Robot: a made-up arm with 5 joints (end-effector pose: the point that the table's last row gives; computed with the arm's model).
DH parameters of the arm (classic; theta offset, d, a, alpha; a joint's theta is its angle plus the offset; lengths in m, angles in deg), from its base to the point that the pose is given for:
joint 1: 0 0.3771 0 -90
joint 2: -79.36 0 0.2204 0
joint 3: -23.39 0 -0.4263 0
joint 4: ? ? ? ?
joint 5: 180 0.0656 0 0
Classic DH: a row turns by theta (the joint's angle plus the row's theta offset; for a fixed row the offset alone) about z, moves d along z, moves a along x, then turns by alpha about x.
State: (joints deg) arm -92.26 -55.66 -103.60 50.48 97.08
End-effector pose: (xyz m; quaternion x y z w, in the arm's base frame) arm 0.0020 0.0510 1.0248 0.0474 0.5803 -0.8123 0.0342
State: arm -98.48 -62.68 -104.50 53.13 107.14
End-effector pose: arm 0.0198 0.1328 1.0126 0.1207 0.5307 -0.8365 0.0633
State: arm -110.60 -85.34 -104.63 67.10 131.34
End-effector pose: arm 0.1232 0.3277 0.9073 0.2461 0.4100 -0.8639 0.1581
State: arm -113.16 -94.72 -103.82 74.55 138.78
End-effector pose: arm 0.1632 0.3815 0.8434 0.2758 0.3800 -0.8609 0.1958
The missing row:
joint 4: -77.25 0 -0.0514 90
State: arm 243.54 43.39 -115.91 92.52 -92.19
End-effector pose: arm -0.2803 -0.5632 0.3922 -0.9628 0.2070 -0.0430 0.1682
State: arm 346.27 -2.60 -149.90 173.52 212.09
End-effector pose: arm 0.1591 -0.0389 0.9279 -0.3828 -0.9057 0.0291 0.1801
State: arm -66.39 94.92 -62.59 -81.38 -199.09
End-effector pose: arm 0.0612 -0.1399 -0.0878 0.3650 0.8334 -0.2817 0.3049
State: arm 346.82 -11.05 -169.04 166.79 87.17
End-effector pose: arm -0.0304 0.0071 0.9611 -0.6361 0.7628 -0.0925 0.0697
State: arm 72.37 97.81 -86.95 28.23 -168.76
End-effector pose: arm 0.0671 0.2113 -0.2020 0.4792 -0.8114 0.2230 0.2494
